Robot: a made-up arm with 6 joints. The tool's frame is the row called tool.
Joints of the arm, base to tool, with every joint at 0 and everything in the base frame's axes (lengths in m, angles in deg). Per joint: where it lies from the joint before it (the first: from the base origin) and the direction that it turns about. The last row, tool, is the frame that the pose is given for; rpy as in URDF.
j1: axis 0 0 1 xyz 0 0 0.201
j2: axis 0 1 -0.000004 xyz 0 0 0
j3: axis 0 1 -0.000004 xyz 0.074 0 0.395
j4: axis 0 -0.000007 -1 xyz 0.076 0 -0.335
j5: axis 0 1 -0.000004 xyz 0 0 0
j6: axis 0 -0.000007 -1 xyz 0.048 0 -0.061
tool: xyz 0 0 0 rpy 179.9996 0 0
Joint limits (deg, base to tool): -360..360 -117.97..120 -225..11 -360..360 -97..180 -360..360
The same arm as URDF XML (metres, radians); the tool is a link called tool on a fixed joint. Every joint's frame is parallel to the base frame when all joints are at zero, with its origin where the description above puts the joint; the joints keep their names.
<robot name="arm">
  <link name="base_link"/>
  <link name="link1"/>
  <link name="link2"/>
  <link name="link3"/>
  <link name="link4"/>
  <link name="link5"/>
  <link name="link6"/>
  <link name="tool"/>
  <joint name="j1" type="revolute">
    <parent link="base_link"/>
    <child link="link1"/>
    <origin xyz="0 0 0.201"/>
    <axis xyz="0 0 1"/>
    <limit lower="-6.2832" upper="6.2832"/>
  </joint>
  <joint name="j2" type="revolute">
    <parent link="link1"/>
    <child link="link2"/>
    <origin xyz="0 0 0"/>
    <axis xyz="0 1 0"/>
    <limit lower="-2.059" upper="2.0944"/>
  </joint>
  <joint name="j3" type="revolute">
    <parent link="link2"/>
    <child link="link3"/>
    <origin xyz="0.074 0 0.395"/>
    <axis xyz="0 1 0"/>
    <limit lower="-3.927" upper="0.192"/>
  </joint>
  <joint name="j4" type="revolute">
    <parent link="link3"/>
    <child link="link4"/>
    <origin xyz="0.076 0 -0.335"/>
    <axis xyz="0 0 -1"/>
    <limit lower="-6.2832" upper="6.2832"/>
  </joint>
  <joint name="j5" type="revolute">
    <parent link="link4"/>
    <child link="link5"/>
    <origin xyz="0 0 0"/>
    <axis xyz="0 1 0"/>
    <limit lower="-1.693" upper="3.1416"/>
  </joint>
  <joint name="j6" type="revolute">
    <parent link="link5"/>
    <child link="link6"/>
    <origin xyz="0.048 0 -0.061"/>
    <axis xyz="0 0 -1"/>
    <limit lower="-6.2832" upper="6.2832"/>
  </joint>
  <joint name="tool_joint" type="fixed">
    <parent link="link6"/>
    <child link="tool"/>
    <origin xyz="0 0 0" rpy="3.1416 0 0"/>
  </joint>
</robot>

